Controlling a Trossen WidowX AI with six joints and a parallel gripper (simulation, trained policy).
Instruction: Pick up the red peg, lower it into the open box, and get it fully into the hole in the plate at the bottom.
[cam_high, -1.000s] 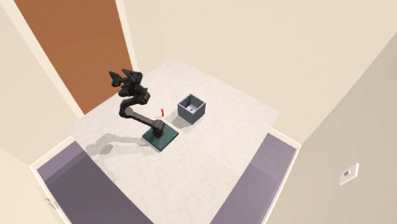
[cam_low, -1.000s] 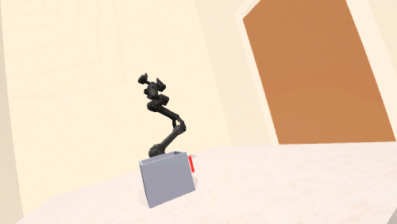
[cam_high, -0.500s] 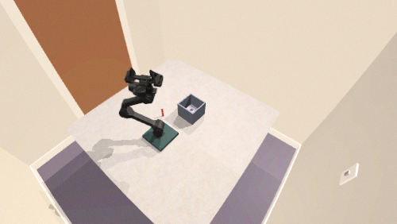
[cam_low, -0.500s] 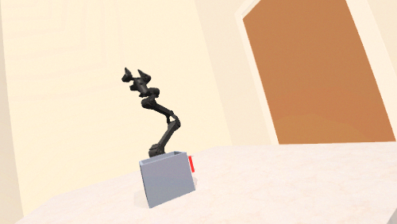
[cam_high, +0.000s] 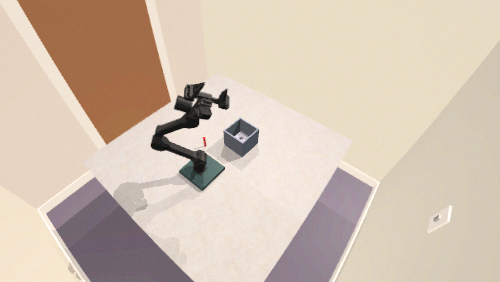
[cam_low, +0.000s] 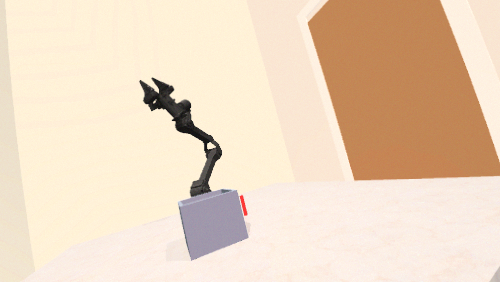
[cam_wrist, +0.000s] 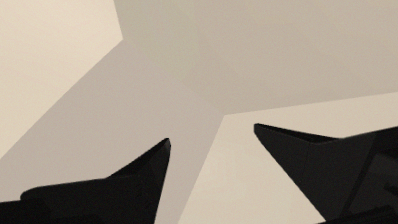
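Right now my gripper tip is 620 mm above the red peg, 250 mm to the right of it and 140 mm short of it. Also, from my gripper tip: pale grey plate 620 mm below, 280 mm ahead, 60 mm to the left.
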